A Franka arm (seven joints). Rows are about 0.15 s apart.
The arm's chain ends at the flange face. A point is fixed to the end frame.
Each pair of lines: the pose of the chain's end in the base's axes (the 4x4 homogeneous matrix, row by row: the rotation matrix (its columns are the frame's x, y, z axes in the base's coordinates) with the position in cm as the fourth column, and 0 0 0 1 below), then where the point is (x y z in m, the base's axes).
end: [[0.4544 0.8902 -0.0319 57.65], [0.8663 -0.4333 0.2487 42.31], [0.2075 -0.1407 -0.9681 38.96], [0 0 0 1]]
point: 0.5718 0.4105 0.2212
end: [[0.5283 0.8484 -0.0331 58.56], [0.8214 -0.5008 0.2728 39.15], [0.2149 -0.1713 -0.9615 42.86], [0 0 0 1]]
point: 0.5762 0.3832 0.2602
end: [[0.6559 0.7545 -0.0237 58.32], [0.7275 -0.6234 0.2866 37.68], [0.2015 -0.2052 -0.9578 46.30], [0 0 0 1]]
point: 0.5668 0.3722 0.2949
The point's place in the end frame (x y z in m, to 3 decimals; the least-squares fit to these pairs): -0.048 0.025 0.160
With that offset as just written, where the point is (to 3 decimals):
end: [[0.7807 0.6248 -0.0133 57.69], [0.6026 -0.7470 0.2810 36.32], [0.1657 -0.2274 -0.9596 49.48], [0 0 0 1]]
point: 0.553 0.361 0.328
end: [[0.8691 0.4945 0.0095 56.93], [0.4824 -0.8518 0.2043 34.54], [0.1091 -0.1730 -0.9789 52.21], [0 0 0 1]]
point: 0.541 0.334 0.356
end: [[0.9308 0.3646 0.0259 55.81], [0.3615 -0.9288 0.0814 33.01], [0.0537 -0.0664 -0.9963 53.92], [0 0 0 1]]
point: 0.527 0.303 0.376
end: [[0.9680 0.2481 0.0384 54.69], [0.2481 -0.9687 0.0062 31.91], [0.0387 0.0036 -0.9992 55.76], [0 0 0 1]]
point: 0.513 0.284 0.396
